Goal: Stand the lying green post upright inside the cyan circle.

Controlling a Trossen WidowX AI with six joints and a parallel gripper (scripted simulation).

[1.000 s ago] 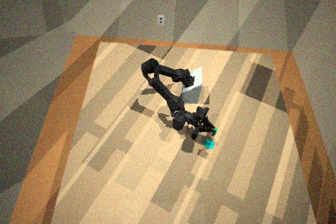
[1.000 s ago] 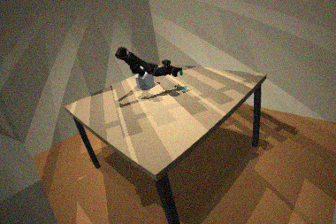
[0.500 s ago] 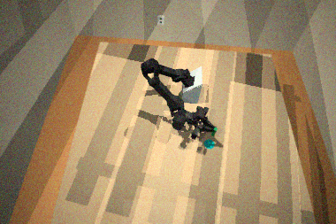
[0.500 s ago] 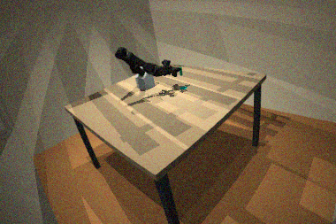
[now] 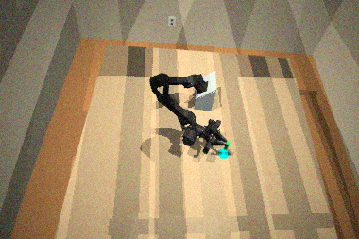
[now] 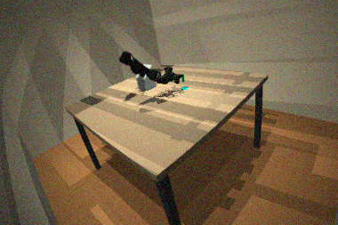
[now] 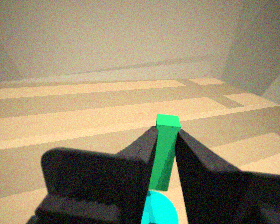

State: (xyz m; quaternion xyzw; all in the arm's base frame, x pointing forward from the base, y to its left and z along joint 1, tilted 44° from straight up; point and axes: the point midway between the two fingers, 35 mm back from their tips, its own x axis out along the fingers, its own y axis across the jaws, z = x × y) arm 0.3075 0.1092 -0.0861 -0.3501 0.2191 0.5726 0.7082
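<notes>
Now: gripper tip 11 cm above the cyan circle. From my gripper tip the other things lie so: green post 2 cm below.
</notes>
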